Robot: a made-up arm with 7 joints. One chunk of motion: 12 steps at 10 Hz.
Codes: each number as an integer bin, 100 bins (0 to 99) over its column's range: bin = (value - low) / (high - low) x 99, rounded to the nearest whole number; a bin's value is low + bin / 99 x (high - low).
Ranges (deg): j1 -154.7..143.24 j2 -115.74..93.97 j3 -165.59..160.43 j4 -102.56..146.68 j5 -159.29..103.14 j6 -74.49..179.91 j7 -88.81..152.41
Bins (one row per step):
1: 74 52 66 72 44 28 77
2: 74 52 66 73 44 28 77
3: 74 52 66 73 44 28 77
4: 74 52 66 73 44 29 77
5: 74 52 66 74 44 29 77
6: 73 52 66 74 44 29 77
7: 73 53 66 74 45 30 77
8: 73 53 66 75 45 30 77
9: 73 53 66 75 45 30 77
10: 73 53 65 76 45 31 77
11: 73 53 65 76 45 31 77
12: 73 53 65 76 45 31 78
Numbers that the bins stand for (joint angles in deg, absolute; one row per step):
1: 68.00 -5.59 51.76 78.71 -42.65 -2.54 98.81
2: 68.00 -5.59 51.76 81.22 -42.65 -2.54 98.81
3: 68.00 -5.59 51.76 81.22 -42.65 -2.54 98.81
4: 68.00 -5.59 51.76 81.22 -42.65 0.03 98.81
5: 68.00 -5.59 51.76 83.74 -42.65 0.03 98.81
6: 64.99 -5.59 51.76 83.74 -42.65 0.03 98.81
7: 64.99 -3.47 51.76 83.74 -40.00 2.60 98.81
8: 64.99 -3.47 51.76 86.26 -40.00 2.60 98.81
9: 64.99 -3.47 51.76 86.26 -40.00 2.60 98.81
10: 64.99 -3.47 48.46 88.78 -40.00 5.17 98.81
11: 64.99 -3.47 48.46 88.78 -40.00 5.17 98.81
12: 64.99 -3.47 48.46 88.78 -40.00 5.17 101.24

